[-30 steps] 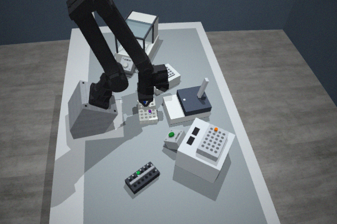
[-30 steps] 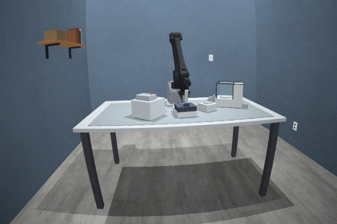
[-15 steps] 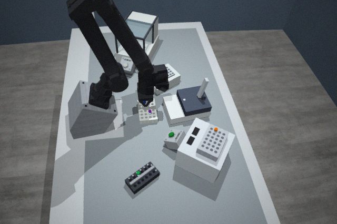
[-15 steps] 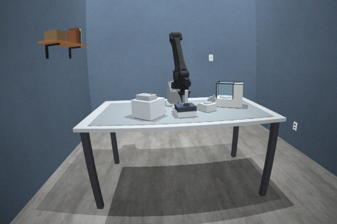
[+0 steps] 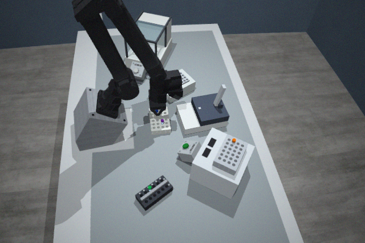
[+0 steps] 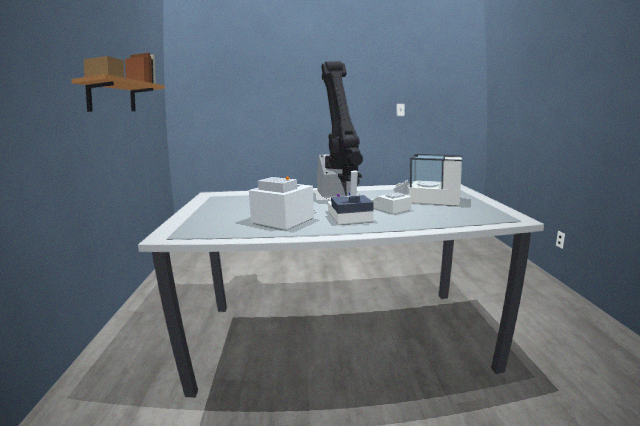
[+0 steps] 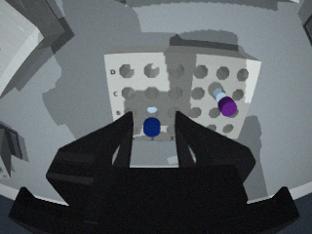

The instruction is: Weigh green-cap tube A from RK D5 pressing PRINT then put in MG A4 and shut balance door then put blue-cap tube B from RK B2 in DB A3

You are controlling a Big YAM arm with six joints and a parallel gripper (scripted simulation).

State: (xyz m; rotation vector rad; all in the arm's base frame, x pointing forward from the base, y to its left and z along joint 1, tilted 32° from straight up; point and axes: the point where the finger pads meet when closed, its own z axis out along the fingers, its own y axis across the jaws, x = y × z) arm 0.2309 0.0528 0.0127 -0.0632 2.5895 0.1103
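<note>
The tube B lies 20 mm below my hand. Round my hand: black magnet block: 20 mm behind, 370 mm to the right, 30 mm below; white tube rack: 10 mm ahead, 30 mm to the right, 30 mm below; dry block DB: 100 mm ahead, 170 mm to the left, 20 mm below.
</note>
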